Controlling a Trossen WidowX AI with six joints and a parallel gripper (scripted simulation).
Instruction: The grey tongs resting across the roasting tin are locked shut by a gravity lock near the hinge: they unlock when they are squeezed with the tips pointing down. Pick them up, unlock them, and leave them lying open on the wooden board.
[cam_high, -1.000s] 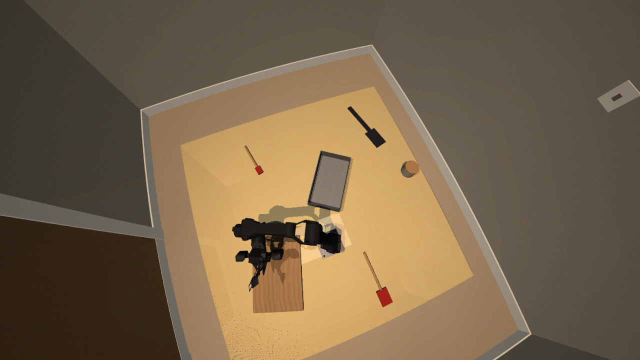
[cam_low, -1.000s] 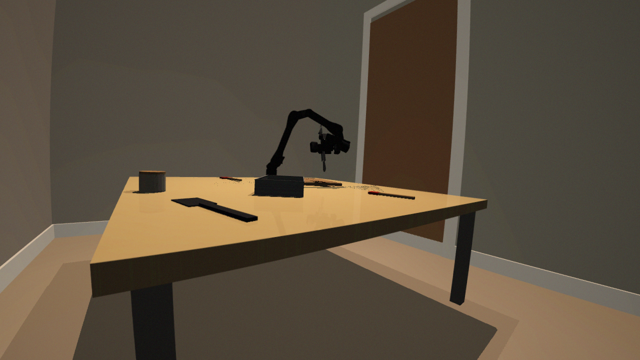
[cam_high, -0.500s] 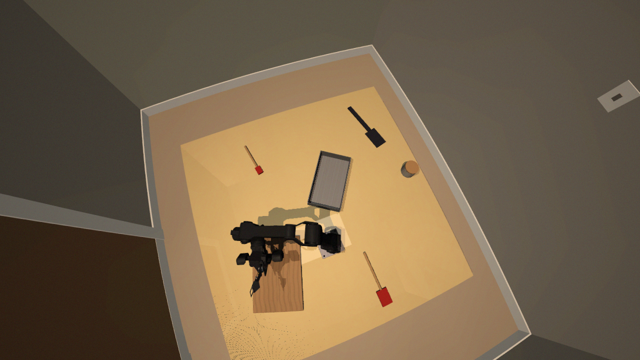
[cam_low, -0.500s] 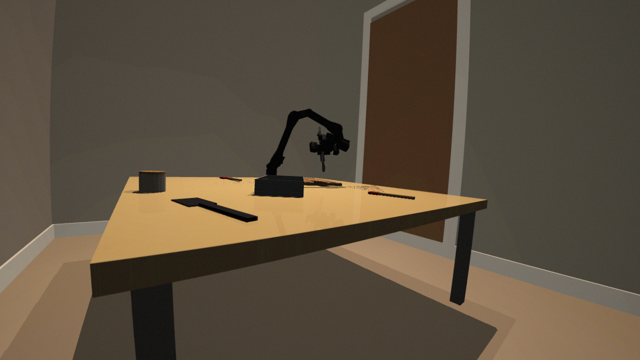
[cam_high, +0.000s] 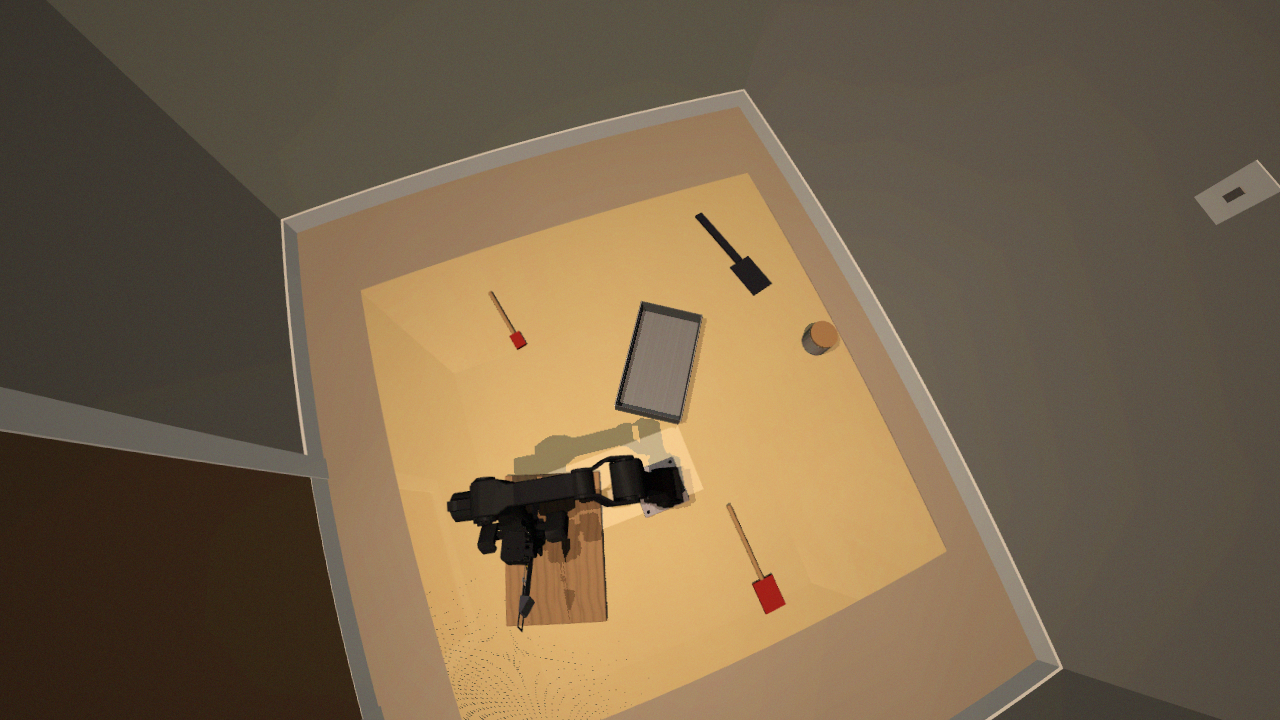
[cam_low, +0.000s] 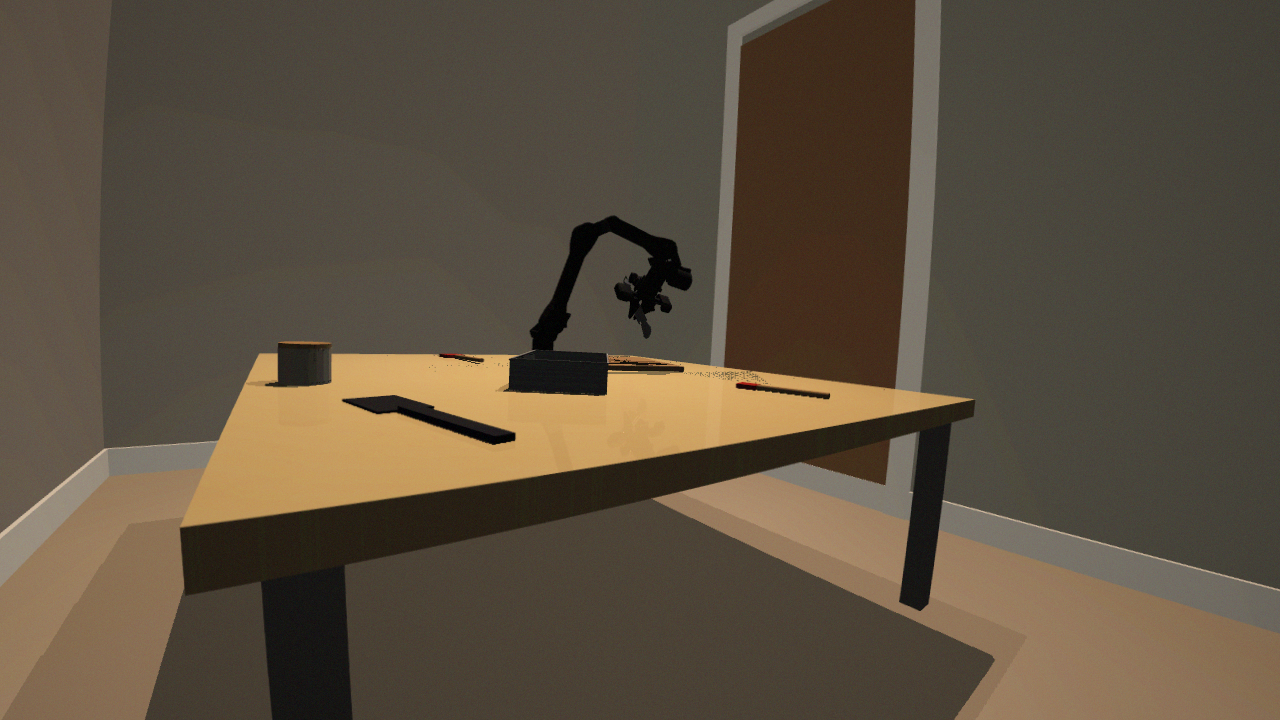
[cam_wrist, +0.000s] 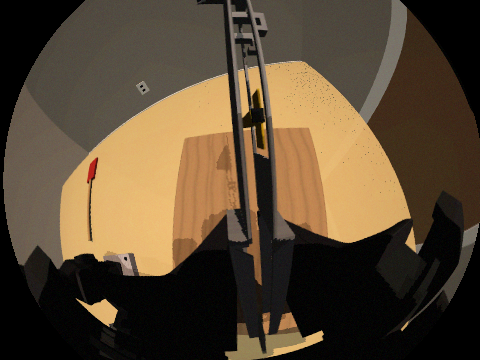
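My gripper tip is now 2 cm to the left of the wooden board and 14 cm above it. From my gripper tip the other things lie so: red spatula (17 cm behind, 49 cm to the right, 14 cm below); then yellow lock piece (2 cm behind, 1 cm to the left, 6 cm above); then roasting tin (40 cm ahead, 39 cm to the right, 12 cm below).
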